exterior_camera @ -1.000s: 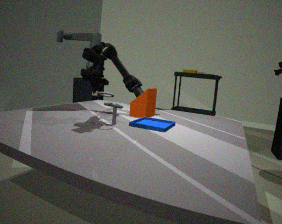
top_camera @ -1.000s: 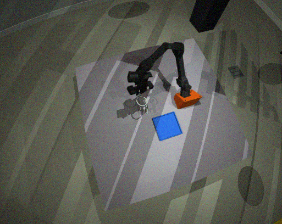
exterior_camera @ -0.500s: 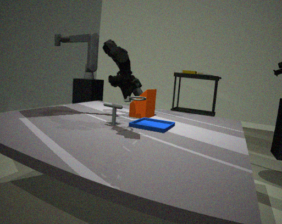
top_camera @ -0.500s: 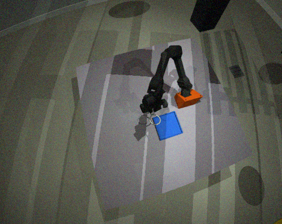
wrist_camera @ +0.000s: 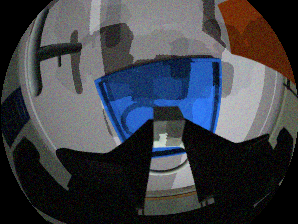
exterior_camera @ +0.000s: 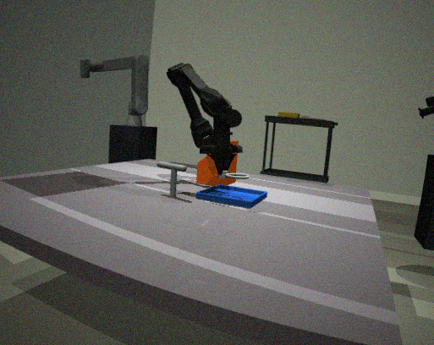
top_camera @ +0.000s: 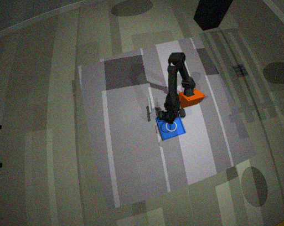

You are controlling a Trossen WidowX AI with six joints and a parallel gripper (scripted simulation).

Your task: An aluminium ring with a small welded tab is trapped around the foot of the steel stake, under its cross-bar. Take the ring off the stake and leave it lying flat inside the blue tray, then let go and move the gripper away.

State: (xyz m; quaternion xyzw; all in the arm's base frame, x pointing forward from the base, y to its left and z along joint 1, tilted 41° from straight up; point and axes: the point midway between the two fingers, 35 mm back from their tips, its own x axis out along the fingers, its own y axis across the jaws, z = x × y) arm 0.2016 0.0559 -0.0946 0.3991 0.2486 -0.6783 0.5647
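The aluminium ring is 10 mm ahead of my gripper tip and 50 mm to the left of it. From my gripper tip the other things lie so: blue tray 50 mm to the left, 70 mm below.
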